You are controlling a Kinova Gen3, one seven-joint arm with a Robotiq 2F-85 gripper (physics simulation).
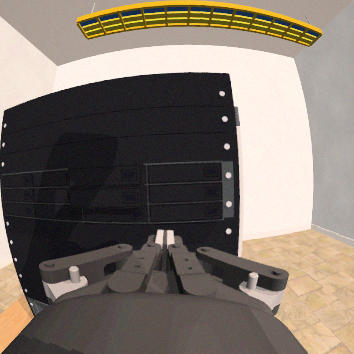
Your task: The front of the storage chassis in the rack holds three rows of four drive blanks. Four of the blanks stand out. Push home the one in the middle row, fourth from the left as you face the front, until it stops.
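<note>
The storage chassis shows as three rows of dark drive blanks across the black rack front. The middle-row, fourth-from-left blank is in the right-hand column, between an upper blank and a lower blank. Pale edge lines run around that column; how far each blank stands out is hard to tell. My gripper is shut and empty, its pale fingertips showing just below the chassis's bottom row and a little left of the middle of the right-hand column. No contact with a blank can be seen.
The rack has plain dark panels above the chassis and round pale screws along both sides. A grey chassis ear borders the right-hand column. A shadow falls over the left part. A yellow overhead tray hangs above. Tiled floor lies at right.
</note>
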